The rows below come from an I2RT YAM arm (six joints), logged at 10 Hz.
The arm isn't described. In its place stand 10 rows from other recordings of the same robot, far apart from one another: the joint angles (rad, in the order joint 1, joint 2, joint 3, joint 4, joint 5, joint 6), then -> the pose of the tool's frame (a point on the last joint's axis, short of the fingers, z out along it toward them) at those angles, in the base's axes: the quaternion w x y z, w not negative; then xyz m.
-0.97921 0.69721 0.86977 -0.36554 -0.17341 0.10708 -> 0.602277, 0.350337, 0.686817, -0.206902, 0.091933, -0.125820, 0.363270
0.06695 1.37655 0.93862 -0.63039 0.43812 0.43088 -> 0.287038, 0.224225, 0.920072, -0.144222, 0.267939, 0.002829, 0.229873
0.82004 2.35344 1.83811 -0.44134 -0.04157 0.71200 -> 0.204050, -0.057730, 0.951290, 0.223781, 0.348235, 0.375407, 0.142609
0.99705 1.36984 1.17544 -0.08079 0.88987 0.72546 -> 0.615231, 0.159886, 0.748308, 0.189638, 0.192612, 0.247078, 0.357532
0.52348 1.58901 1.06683 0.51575 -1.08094 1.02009 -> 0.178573, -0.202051, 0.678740, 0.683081, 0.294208, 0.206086, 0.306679
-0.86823 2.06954 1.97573 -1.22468 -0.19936 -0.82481 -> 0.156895, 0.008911, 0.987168, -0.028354, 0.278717, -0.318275, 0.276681
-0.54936 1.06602 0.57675 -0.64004 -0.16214 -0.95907 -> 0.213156, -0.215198, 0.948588, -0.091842, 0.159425, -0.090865, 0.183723
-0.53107 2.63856 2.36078 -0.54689 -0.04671 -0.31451 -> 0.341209, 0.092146, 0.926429, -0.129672, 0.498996, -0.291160, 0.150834
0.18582 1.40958 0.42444 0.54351 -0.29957 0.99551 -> 0.369224, 0.255635, 0.799275, 0.399356, 0.254268, 0.058490, 0.156906
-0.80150 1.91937 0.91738 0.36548 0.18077 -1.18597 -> 0.177144, -0.129988, 0.880600, -0.419841, 0.259990, -0.277702, 0.122719
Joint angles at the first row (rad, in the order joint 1, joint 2, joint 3, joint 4, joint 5, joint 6):
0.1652, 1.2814, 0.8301, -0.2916, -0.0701, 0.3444
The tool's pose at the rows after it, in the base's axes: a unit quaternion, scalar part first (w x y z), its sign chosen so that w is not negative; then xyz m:
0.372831, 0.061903, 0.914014, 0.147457, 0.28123, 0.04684, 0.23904
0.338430, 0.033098, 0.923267, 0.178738, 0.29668, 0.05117, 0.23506
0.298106, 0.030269, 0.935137, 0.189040, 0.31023, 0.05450, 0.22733
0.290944, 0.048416, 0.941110, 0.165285, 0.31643, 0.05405, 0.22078
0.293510, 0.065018, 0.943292, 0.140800, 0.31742, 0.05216, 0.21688
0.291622, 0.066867, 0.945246, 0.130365, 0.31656, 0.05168, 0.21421
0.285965, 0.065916, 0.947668, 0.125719, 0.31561, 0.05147, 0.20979
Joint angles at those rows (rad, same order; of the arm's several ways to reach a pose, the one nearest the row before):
0.1506, 1.3393, 0.8723, -0.2851, -0.1162, 0.3363
0.1457, 1.4228, 0.9390, -0.3250, -0.2135, 0.3032
0.1457, 1.5054, 1.0025, -0.3843, -0.2520, 0.3005
0.1473, 1.5412, 1.0181, -0.3904, -0.1984, 0.3180
0.1473, 1.5490, 1.0128, -0.3844, -0.1415, 0.3327
0.1484, 1.5508, 1.0064, -0.3859, -0.1214, 0.3299
0.1488, 1.5562, 0.9971, -0.3856, -0.1158, 0.3252

